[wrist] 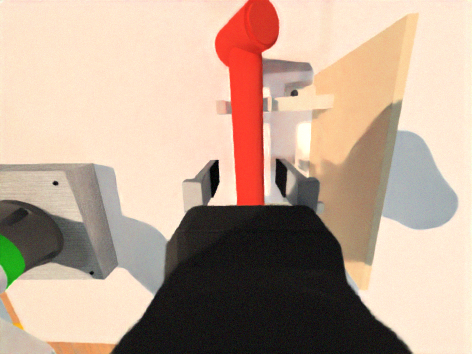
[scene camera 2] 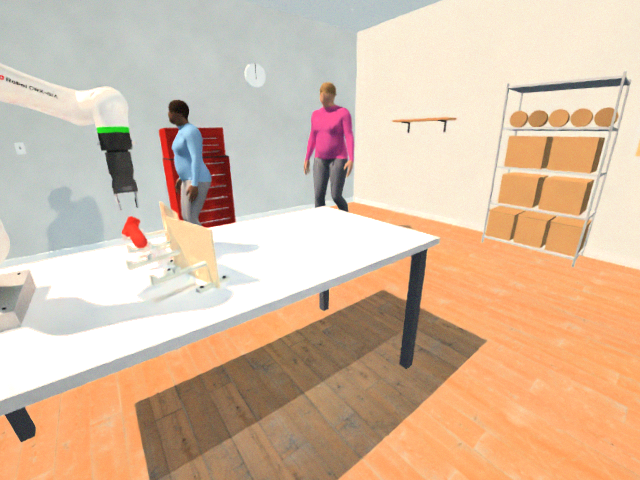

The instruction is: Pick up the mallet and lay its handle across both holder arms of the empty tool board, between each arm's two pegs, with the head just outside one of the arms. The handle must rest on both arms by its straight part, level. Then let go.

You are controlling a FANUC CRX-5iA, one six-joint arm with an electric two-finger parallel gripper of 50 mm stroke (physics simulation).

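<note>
The red mallet (scene camera 2: 135, 232) (wrist: 248, 125) lies across holder arms beside an upright wooden board (wrist: 357, 140). Its head is at the top of the wrist view, outside the visible arm (wrist: 300, 103), and its handle passes between that arm's two pegs. The handle's lower end is hidden by the gripper body. My gripper (scene camera 2: 128, 206) (wrist: 247, 170) is open and empty above the mallet, with a finger to either side of the handle in the wrist view. The empty tool board (scene camera 2: 195, 248) stands nearer the scene camera, with a bare arm (scene camera 2: 178, 273); it cannot be made out in the wrist view.
The boards stand on the white table (scene camera 2: 310, 248). A grey block (scene camera 2: 23, 297) (wrist: 90, 220) is at the left, with a dark, green-ringed cylinder (wrist: 30, 240) over it in the wrist view. Two people (scene camera 2: 191, 155) (scene camera 2: 330, 134) and a red cabinet (scene camera 2: 219, 180) are behind the table.
</note>
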